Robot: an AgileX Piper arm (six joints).
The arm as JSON. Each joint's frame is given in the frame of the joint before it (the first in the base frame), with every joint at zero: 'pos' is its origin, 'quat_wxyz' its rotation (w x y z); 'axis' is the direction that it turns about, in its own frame. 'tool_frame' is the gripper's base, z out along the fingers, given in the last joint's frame.
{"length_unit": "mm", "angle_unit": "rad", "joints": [
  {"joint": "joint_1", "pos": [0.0, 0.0, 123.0], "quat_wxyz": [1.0, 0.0, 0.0, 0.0], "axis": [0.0, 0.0, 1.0]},
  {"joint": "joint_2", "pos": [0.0, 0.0, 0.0], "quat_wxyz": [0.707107, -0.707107, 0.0, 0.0], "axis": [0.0, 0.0, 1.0]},
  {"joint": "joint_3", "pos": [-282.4, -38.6, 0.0], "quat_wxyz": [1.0, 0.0, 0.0, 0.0], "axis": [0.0, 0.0, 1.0]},
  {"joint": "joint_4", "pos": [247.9, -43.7, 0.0], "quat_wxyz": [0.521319, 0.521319, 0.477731, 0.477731], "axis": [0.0, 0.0, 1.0]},
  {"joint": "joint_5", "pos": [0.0, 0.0, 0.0], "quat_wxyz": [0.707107, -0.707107, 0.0, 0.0], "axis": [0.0, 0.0, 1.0]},
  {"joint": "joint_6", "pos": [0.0, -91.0, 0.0], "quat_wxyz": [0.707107, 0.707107, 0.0, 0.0], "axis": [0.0, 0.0, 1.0]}
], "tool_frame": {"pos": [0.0, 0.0, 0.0], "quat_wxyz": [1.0, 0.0, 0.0, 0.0]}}
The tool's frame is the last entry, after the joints.
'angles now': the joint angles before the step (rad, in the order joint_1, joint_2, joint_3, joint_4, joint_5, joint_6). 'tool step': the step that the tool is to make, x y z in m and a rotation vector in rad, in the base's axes. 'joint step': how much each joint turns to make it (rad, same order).
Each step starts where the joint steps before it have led.
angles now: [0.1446, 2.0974, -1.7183, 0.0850, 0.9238, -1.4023]
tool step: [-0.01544, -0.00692, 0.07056, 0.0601, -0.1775, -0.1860]
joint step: [0.0000, -0.1559, 0.0011, -0.0633, -0.0395, 0.2196]
